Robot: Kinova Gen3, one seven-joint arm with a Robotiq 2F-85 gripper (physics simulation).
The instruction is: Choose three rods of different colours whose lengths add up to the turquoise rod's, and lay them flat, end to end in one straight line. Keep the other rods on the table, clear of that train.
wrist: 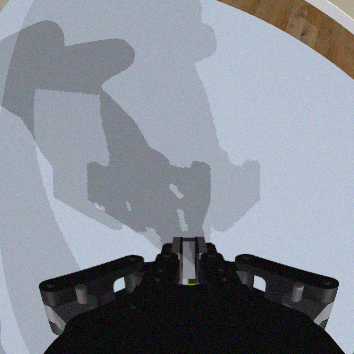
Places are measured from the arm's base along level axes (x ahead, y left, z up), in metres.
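Pixels of known places: gripper, fingertip midpoint: (188, 248).
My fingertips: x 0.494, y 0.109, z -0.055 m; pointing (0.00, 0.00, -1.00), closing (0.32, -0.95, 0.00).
Ahead of a thing's pixels: the offset from my fingertips to its top centre. "spot": to the spot under its first point. Level surfaces: height alone.
My gripper (188, 248) is at the lower middle of the wrist view, its two fingers close together and shut on a rod. The rod's length and colour cannot be made out. A narrow pale strip {dx -0.006, dy -0.002, dz +0.008 m} (188, 262) shows between the fingers. A small green patch {spot: dx -0.024, dy -0.011, dz +0.006 m} (191, 282) shows at the lower end of that gap; whether it is part of the held rod or a rod below is not clear. The turquoise rod does not show in this view, and no train of rods can be seen.
The pale blue round table top {dz -0.002 m} (280, 150) spreads ahead of the gripper. Overlapping shadows of the arm and gripper lie on it at the left and middle. The table's curved edge crosses the upper right, with a brown wooden floor (320, 37) beyond it.
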